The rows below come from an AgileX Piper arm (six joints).
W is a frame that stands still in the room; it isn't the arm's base.
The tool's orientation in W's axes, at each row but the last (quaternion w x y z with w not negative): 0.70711, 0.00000, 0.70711, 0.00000; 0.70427, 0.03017, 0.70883, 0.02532; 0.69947, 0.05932, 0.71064, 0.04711; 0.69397, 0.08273, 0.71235, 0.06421; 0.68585, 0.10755, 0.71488, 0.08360; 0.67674, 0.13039, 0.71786, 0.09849; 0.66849, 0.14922, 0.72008, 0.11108; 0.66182, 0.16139, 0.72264, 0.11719; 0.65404, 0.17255, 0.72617, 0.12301
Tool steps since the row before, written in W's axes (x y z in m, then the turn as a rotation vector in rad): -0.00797, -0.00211, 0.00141, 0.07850, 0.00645, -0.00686; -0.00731, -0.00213, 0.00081, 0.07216, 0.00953, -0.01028; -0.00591, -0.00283, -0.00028, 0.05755, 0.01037, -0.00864; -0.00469, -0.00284, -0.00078, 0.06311, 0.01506, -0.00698; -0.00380, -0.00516, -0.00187, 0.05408, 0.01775, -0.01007; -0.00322, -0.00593, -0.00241, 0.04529, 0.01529, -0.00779; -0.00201, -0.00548, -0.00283, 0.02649, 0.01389, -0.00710; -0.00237, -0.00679, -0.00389, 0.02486, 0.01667, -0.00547; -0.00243, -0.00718, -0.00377, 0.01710, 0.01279, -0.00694
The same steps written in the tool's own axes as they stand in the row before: -0.00141, -0.00211, -0.00797, 0.00686, 0.00645, 0.07850; -0.00093, -0.00211, -0.00730, 0.01055, 0.00921, 0.07216; -0.00006, -0.00295, -0.00586, 0.00927, 0.01001, 0.05752; 0.00028, -0.00307, -0.00460, 0.00848, 0.01510, 0.06291; 0.00055, -0.00562, -0.00357, 0.01251, 0.01652, 0.05396; 0.00054, -0.00655, -0.00285, 0.01000, 0.01444, 0.04513; 0.00076, -0.00625, -0.00155, 0.01001, 0.01214, 0.02641; 0.00111, -0.00792, -0.00168, 0.00971, 0.01519, 0.02451; 0.00067, -0.00828, -0.00164, 0.01011, 0.01037, 0.01716
